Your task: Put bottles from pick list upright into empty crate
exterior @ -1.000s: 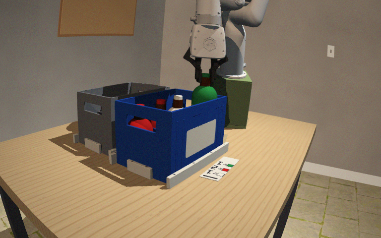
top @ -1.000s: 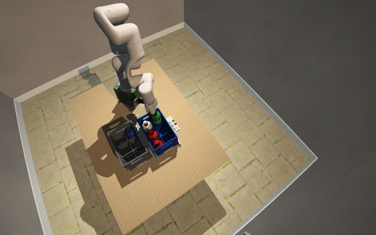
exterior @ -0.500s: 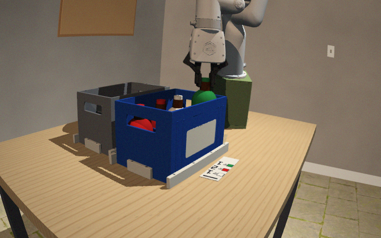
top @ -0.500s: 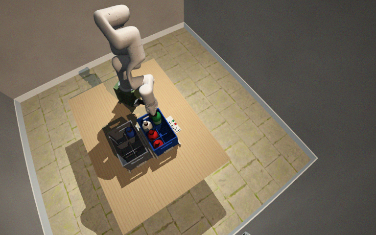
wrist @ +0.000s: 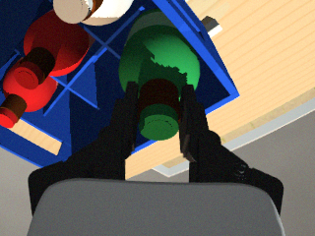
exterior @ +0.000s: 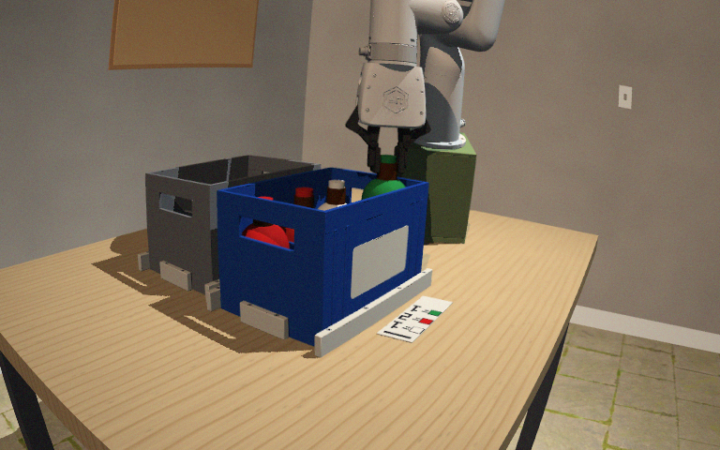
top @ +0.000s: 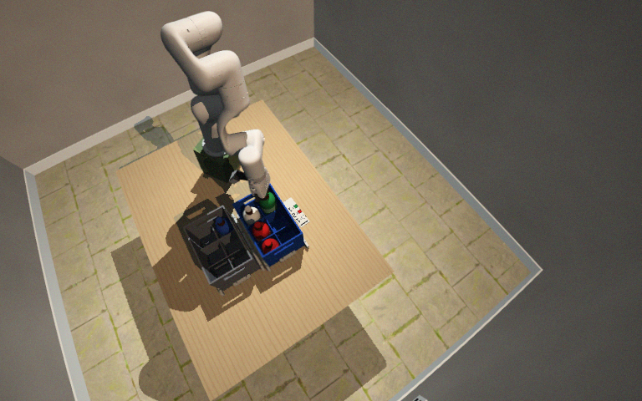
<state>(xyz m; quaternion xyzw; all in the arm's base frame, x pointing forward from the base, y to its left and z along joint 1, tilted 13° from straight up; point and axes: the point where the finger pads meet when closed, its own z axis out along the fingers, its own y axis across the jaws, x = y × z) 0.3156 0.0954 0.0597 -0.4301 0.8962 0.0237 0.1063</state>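
Right now my hand is 70 mm above the green-label bottle. Round my hand: red bottle 120 mm below, 100 mm ahead, 70 mm to the right; white-label bottle 120 mm below, 90 mm to the right, 10 mm ahead; blue crate 130 mm below, 90 mm ahead, 30 mm to the right.
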